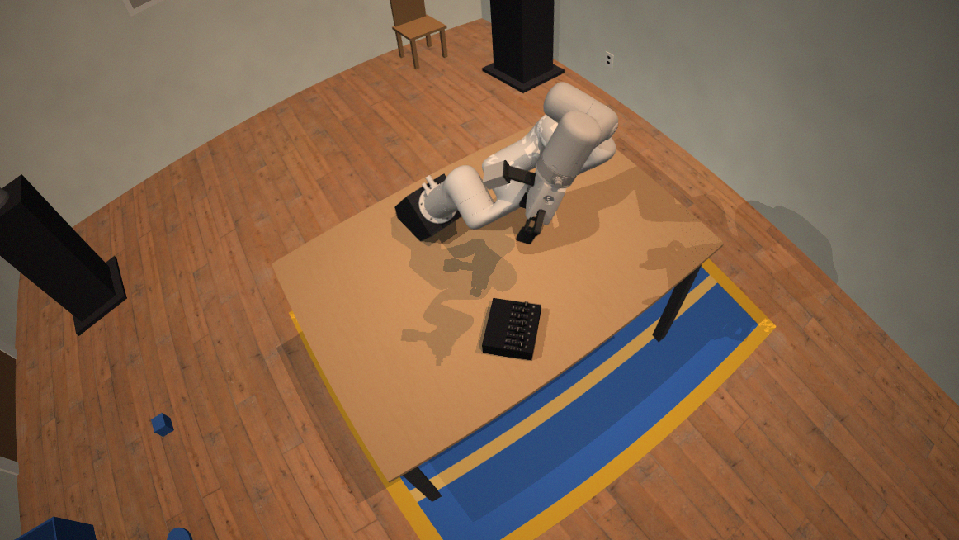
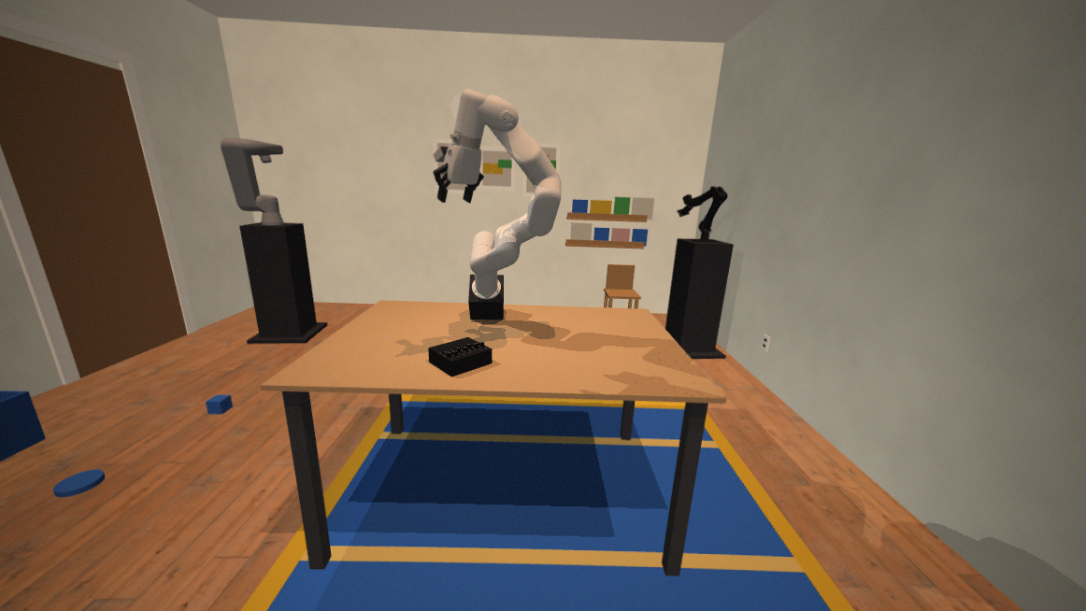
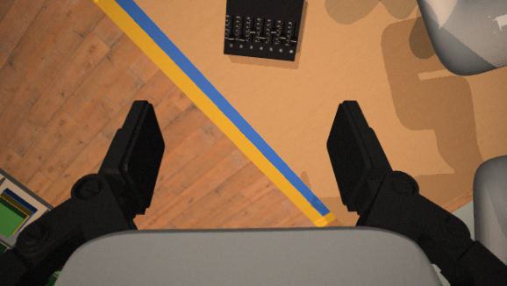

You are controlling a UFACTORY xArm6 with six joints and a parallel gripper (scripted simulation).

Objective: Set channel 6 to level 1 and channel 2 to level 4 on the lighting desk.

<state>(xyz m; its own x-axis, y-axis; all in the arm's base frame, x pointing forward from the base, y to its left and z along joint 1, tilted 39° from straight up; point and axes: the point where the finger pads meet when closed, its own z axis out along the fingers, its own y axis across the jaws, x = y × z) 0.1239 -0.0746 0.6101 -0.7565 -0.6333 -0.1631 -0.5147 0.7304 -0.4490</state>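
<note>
Right now the channel 2 fader cap is 10 mm ahead of my hand, 10 mm to the right of it and 490 mm below it. Round my hand: channel 6 fader cap: 60 mm behind, 50 mm to the left, 490 mm below.
</note>
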